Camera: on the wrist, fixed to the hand. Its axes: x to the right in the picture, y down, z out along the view.
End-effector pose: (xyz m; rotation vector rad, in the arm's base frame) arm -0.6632 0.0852 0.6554 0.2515 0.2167 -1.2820
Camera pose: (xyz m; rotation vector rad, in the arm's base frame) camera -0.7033 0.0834 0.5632 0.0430 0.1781 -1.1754
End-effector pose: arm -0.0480 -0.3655 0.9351 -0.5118 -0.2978 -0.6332
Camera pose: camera -0.0526 -0.4528 0.8853 -0.7125 -0.3566 -0.5284
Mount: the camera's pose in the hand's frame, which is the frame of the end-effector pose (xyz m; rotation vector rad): 0.0182 -0.0450 -0.0881 -0.1503 -0.1398 0.0973
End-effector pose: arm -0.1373 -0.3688 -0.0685 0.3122 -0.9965 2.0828
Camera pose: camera -0.1062 -0.2763 -0.0927 0.3417 -1.2673 2.0807
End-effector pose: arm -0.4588 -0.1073 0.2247 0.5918 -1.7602 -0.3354
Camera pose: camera -0.3679 -0.1476 0.2401 0.3814 -1.8715 -0.4457
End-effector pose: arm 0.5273 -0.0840 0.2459 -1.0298 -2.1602 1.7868
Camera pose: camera 0.5414 -0.0045 0.3059 1.0518 2.3147 -1.7479
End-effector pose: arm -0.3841 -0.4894 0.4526 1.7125 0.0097 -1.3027
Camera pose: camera -0.3338 -0.4148 0.4075 1.4749 -0.0550 -1.3130
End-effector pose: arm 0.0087 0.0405 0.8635 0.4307 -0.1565 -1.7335
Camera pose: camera -0.0028 0.0439 0.7636 0.1888 -0.1439 -1.6663
